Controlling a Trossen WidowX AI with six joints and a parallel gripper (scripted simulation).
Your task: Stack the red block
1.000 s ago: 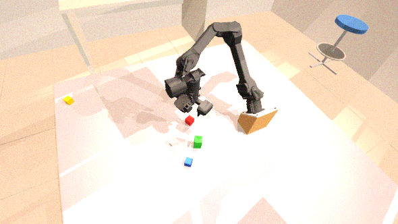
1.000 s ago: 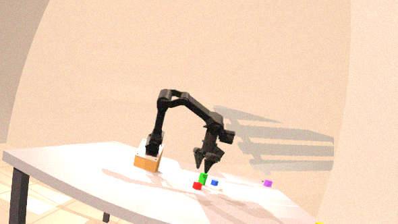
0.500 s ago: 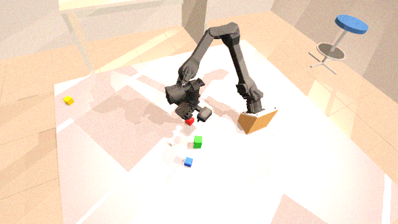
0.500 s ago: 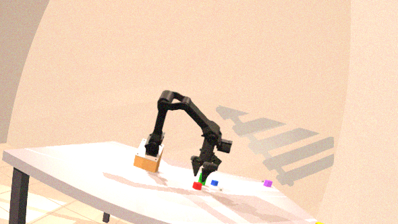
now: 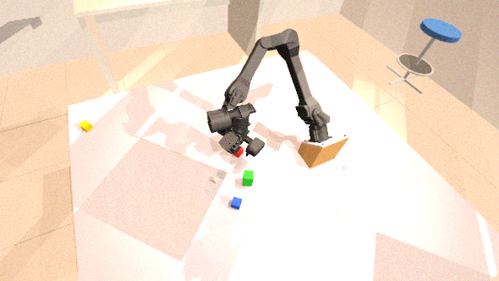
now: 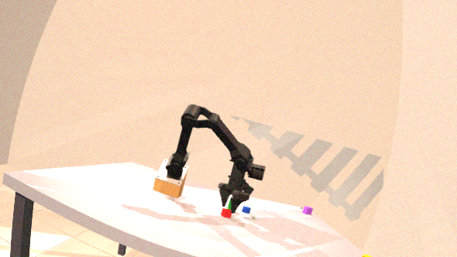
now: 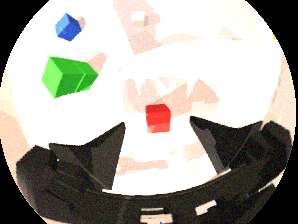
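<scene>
Right now the red block is 10 mm below my gripper tip. Round my gripper tip: blue block (100 mm ahead, 180 mm to the left, 20 mm below); then yellow block (480 mm ahead, 380 mm to the right, 20 mm below); then purple block (530 mm ahead, 500 mm to the left, 10 mm below).
</scene>
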